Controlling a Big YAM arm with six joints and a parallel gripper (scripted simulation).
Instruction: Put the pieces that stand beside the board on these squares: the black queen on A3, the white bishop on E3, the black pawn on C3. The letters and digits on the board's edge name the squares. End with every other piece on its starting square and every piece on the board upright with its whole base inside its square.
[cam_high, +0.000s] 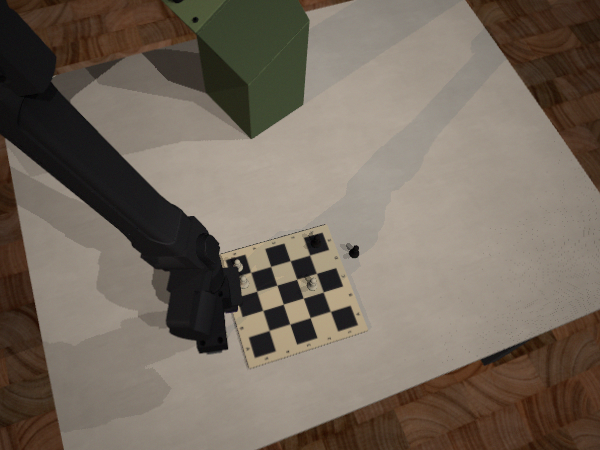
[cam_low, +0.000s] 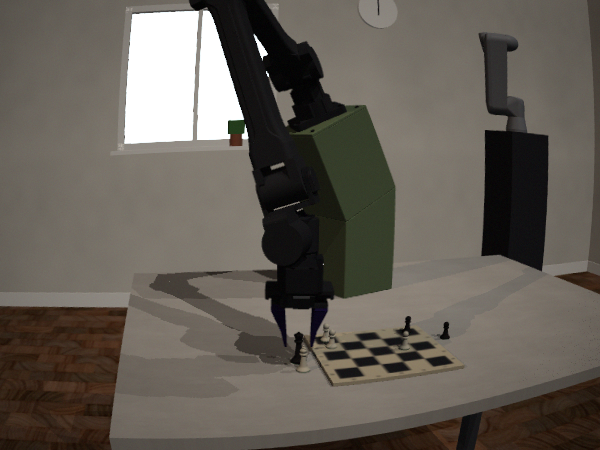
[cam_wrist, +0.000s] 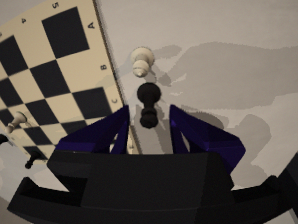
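Right now the black queen is 1 cm below my hand. Also, from my hand: chessboard 14 cm to the left, 3 cm below, 1 cm ahead; then white bishop 4 cm ahead, 1 cm below.
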